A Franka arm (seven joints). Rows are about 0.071 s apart.
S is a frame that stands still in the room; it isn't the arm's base.
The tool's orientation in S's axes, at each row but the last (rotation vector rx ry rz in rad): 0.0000, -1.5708, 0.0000; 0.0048, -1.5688, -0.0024; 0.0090, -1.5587, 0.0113; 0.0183, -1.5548, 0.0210; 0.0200, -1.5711, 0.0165; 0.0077, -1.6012, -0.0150; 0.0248, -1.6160, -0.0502; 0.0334, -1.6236, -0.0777
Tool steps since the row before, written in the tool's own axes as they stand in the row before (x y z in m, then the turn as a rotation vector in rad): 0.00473, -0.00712, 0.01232, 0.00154, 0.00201, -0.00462; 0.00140, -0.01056, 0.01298, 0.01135, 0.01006, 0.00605; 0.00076, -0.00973, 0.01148, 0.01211, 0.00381, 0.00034; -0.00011, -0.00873, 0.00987, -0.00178, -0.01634, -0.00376; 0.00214, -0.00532, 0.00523, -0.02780, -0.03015, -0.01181; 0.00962, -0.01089, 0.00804, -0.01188, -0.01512, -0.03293; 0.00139, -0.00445, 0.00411, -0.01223, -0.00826, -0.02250; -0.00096, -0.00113, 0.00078, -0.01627, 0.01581, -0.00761
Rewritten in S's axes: -0.01232, -0.00712, 0.00473, 0.00462, 0.00201, 0.00154; -0.01296, -0.01059, 0.00138, -0.00604, 0.01000, 0.01141; -0.01134, -0.00988, 0.00091, -0.00024, 0.00382, 0.01211; -0.00965, -0.00897, 0.00006, 0.00414, -0.01624, -0.00181; -0.00511, -0.00544, 0.00213, 0.01252, -0.02981, -0.02786; -0.00838, -0.01099, 0.00921, 0.03321, -0.01511, -0.01109; -0.00424, -0.00444, 0.00099, 0.02291, -0.00806, -0.01158; -0.00076, -0.00104, -0.00108, 0.00890, 0.01667, -0.01469
